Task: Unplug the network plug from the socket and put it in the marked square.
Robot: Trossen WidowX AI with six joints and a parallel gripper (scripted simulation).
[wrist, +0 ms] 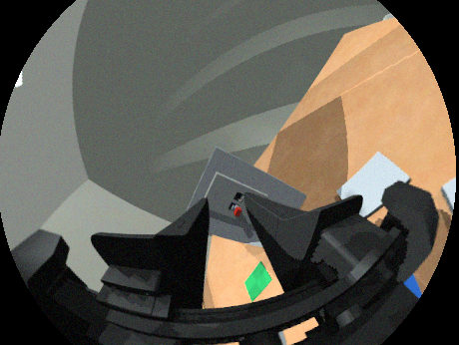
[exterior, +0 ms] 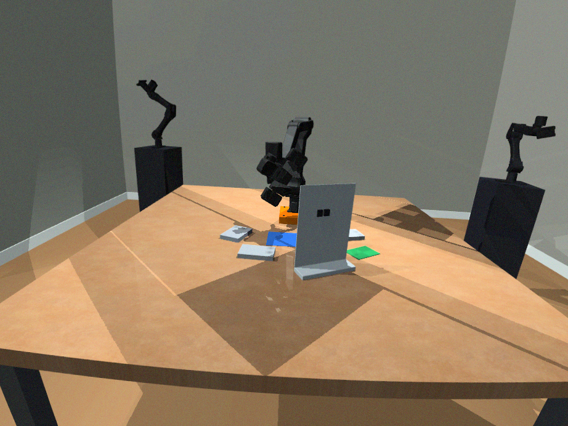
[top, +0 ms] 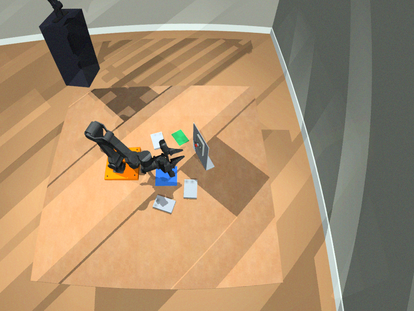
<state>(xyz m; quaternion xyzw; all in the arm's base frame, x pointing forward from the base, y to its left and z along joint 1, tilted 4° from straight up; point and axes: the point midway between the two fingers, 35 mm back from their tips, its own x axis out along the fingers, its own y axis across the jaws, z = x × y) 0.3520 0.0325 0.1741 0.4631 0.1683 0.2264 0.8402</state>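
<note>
The red plug is 60 mm ahead of my gripper tip, 100 mm to the left of it and 60 mm below it. From my gripper tip the other things lie so: grey upright panel 80 mm ahead, 110 mm to the left, 110 mm below; blue square 100 mm behind, 40 mm to the right, 220 mm below.
</note>
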